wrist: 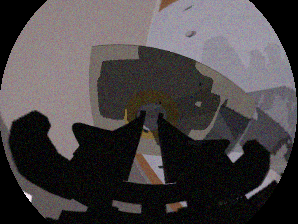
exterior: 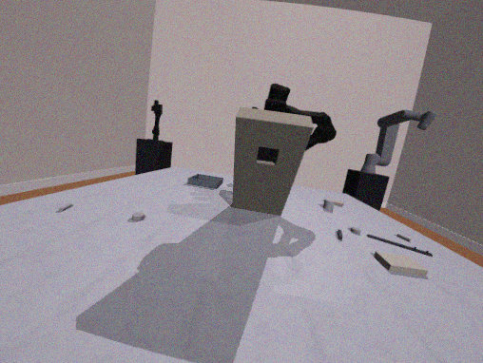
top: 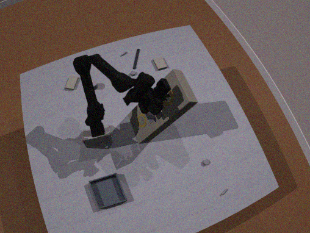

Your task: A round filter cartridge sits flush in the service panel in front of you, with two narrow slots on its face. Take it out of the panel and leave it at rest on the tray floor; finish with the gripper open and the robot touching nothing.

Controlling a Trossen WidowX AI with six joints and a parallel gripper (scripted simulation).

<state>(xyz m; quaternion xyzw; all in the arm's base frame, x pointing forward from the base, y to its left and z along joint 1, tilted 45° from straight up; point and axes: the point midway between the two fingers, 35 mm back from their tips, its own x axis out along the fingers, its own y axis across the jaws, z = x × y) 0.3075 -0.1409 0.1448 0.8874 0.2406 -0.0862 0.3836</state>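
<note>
Right now the round filter cartridge is 10 mm below my gripper tip and 10 mm ahead of it. Round my gripper tip: tan service panel (80 mm below, 30 mm behind); then dark square tray (400 mm behind, 290 mm to the right, 230 mm below).
</note>
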